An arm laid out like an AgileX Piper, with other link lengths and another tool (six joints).
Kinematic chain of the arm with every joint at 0, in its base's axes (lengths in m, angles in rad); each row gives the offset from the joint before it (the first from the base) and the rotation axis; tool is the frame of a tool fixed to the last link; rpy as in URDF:
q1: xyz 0 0 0.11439 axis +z
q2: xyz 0 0 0 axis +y
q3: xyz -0.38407 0 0.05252 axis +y
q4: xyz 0.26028 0 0.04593 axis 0.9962 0 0.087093
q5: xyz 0 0 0 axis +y
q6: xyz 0.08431 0 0.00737 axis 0.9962 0 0.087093
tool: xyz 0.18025 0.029 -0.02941 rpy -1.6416 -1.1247 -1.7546
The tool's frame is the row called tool.
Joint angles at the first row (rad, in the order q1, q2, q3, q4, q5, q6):
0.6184 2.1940 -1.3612 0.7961 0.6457 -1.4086
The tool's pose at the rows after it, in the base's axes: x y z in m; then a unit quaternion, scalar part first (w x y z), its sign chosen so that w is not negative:
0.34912 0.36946 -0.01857 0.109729 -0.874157 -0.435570 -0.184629
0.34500 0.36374 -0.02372 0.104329 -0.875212 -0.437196 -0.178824
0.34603 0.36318 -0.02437 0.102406 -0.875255 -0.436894 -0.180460
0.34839 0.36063 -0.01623 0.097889 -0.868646 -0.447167 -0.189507
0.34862 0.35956 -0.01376 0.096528 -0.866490 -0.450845 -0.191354
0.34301 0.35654 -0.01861 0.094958 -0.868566 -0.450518 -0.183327
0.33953 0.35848 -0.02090 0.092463 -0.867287 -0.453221 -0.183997
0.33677 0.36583 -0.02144 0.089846 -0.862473 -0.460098 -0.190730
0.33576 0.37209 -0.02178 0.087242 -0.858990 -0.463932 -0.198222
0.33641 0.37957 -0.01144 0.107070 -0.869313 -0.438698 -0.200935
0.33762 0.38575 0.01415 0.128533 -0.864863 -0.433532 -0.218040
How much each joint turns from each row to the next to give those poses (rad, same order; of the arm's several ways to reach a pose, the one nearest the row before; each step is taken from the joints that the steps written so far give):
0.0000 0.0000 0.0283 -0.0202 -0.0252 0.0000
0.0000 0.0000 0.0192 -0.0075 -0.0082 0.0000
0.0000 0.0000 0.0016 -0.0017 -0.0058 0.0000
0.0000 -0.0196 0.0000 -0.0237 0.0029 -0.0025
0.0000 -0.0060 0.0000 -0.0086 0.0029 0.0000
0.0021 0.0027 0.0153 0.0001 -0.0028 0.0025
0.0110 0.0000 0.0087 0.0000 -0.0130 0.0000
0.0211 0.0000 0.0000 -0.0022 -0.0184 0.0000
0.0167 0.0000 0.0000 0.0000 -0.0197 0.0000
-0.0110 -0.0123 0.0000 0.0686 0.0088 -0.0114
-0.0106 -0.0439 0.0000 0.0525 0.0251 -0.0394

